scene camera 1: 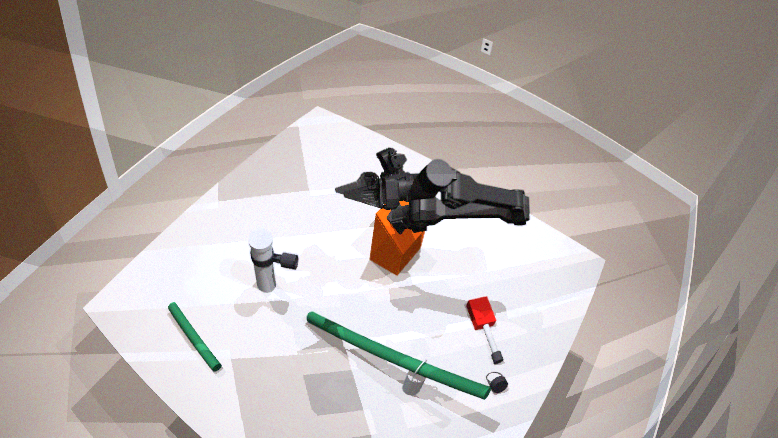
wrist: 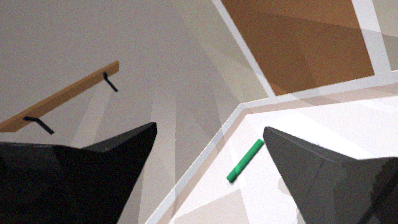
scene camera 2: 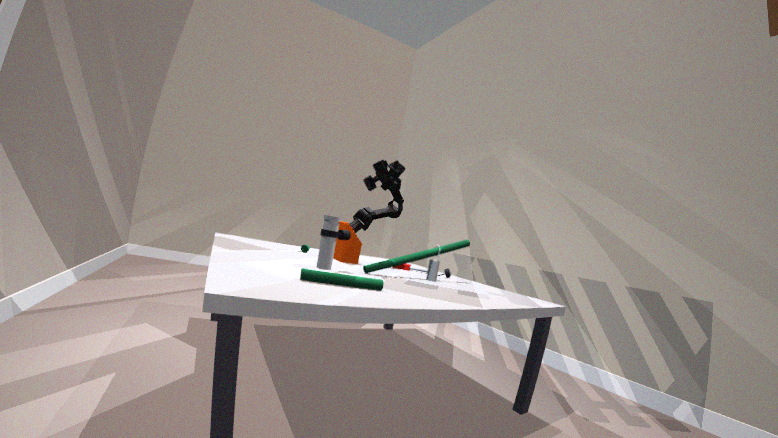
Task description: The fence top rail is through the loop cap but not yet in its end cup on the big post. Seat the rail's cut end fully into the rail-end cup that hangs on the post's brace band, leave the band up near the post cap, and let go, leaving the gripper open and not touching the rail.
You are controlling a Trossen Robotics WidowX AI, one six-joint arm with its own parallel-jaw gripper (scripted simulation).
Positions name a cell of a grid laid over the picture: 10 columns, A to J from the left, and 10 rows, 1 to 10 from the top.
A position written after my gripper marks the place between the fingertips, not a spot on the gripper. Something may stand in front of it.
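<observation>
On scene camera 1 you'd see my gripper (scene camera 1: E5), which is open and holds nothing, along with a long green rail (scene camera 1: E9), a short green rod (scene camera 1: C9), a red-handled tool (scene camera 1: G8) and a big grey post (scene camera 1: D6). Scene camera 2 gives you the rod again (scene camera 2: D7), and the long green rail as well (scene camera 2: E7). Then there's the wrist view, with my gripper in it (wrist: F6); the long green rail is out of frame in the wrist view, and the red-handled tool is out of frame in the wrist view too.
</observation>
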